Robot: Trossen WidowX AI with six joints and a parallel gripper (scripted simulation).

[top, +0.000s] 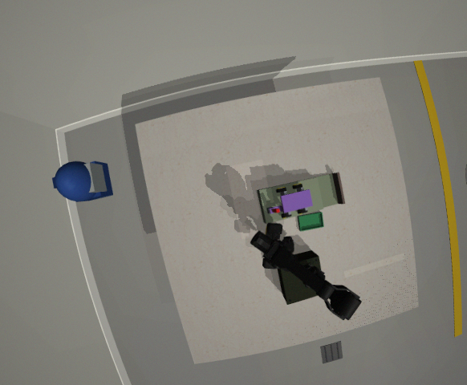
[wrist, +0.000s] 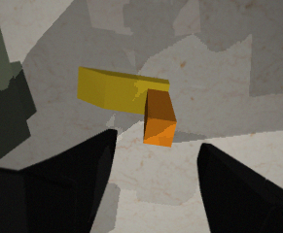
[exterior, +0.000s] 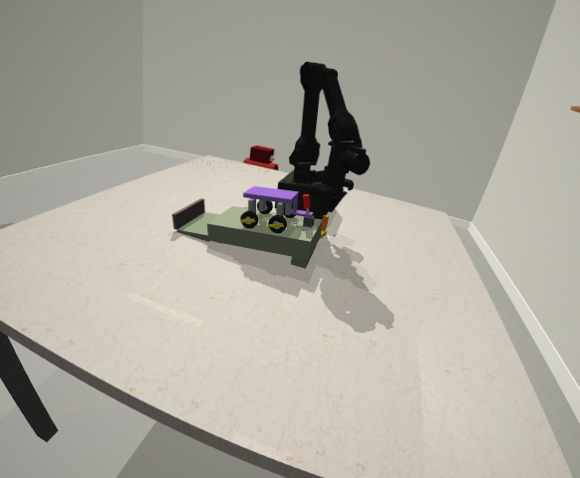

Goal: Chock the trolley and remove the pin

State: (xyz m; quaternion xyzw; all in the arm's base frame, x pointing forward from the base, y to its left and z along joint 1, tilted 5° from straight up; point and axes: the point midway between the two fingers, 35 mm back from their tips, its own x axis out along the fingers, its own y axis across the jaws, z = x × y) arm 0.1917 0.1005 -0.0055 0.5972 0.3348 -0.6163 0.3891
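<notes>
Now: gripper tip 20 mm short of the chock, 10 mm to the left of it and 50 mm above it. Round my gripper tip: ramp: 130 mm ahead, 170 mm to the right, 30 mm below; trolley: 130 mm ahead, 160 mm to the right, 30 mm above; stop pin: 130 mm ahead, 60 mm to the right, 50 mm above.
</notes>
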